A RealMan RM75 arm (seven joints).
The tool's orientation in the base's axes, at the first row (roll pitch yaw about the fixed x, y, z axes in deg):
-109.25 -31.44 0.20
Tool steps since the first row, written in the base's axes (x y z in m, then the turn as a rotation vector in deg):
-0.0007 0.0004 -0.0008 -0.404 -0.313 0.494
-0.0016 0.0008 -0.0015 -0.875 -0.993 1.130
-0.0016 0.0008 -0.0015 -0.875 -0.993 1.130
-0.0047 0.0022 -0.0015 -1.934 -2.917 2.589
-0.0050 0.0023 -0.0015 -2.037 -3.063 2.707
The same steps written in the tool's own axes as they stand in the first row. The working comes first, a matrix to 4 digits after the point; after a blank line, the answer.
The tool's axes in the first row as the columns of a matrix, in the base's axes (used below as rounded here):
0.8532 0.4936 0.1687
0.0030 -0.3280 0.9447
0.5216 -0.8055 -0.2813

-0.0010 0.0002 0.0005 -0.088 -0.495 -0.503
-0.0021 0.0002 0.0009 -0.160 -1.016 -1.404
-0.0021 0.0002 0.0009 -0.160 -1.016 -1.404
-0.0048 -0.0018 0.0017 -0.308 -2.083 -3.810
-0.0050 -0.0020 0.0018 -0.335 -2.181 -3.999

